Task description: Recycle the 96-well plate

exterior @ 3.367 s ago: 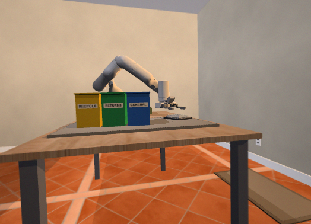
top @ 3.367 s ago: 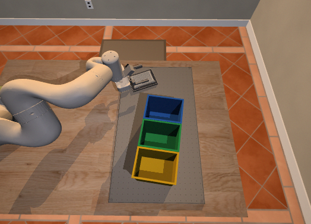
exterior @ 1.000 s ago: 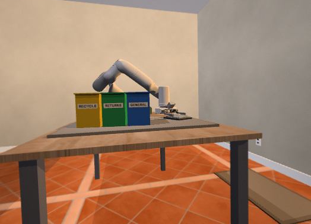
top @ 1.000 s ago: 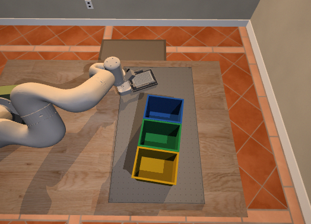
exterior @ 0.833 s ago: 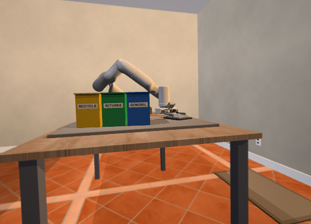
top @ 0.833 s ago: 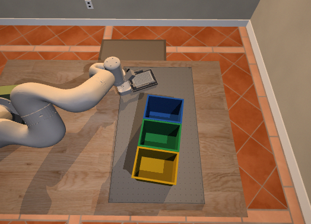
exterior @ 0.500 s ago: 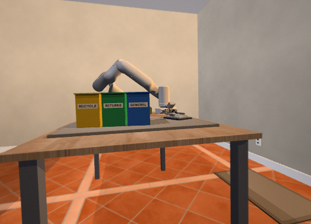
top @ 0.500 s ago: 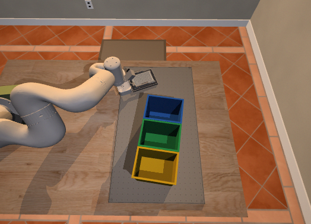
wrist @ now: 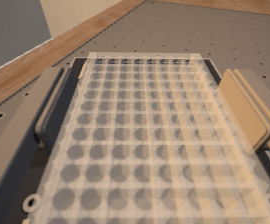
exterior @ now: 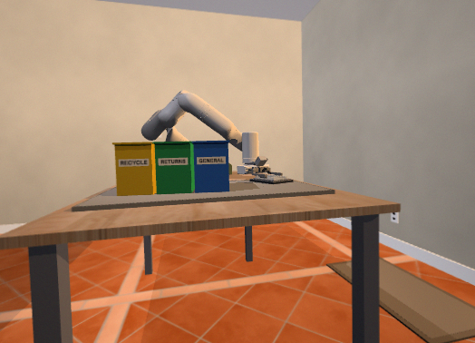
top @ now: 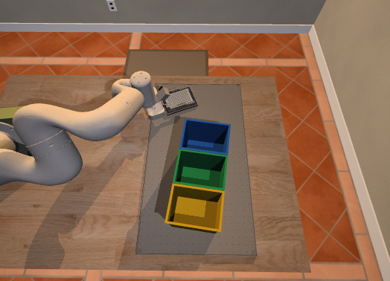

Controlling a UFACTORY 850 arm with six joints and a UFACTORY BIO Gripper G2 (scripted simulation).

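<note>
Right now the clear 96-well plate is 1 cm below my hand. From my hand the other things lie so: blue general bin (30 cm to the right, 8 cm ahead, 6 cm above); then grey perforated mat (30 cm to the right, 5 cm ahead, 4 cm below); then dark plate nest N1 (2 cm below).
</note>
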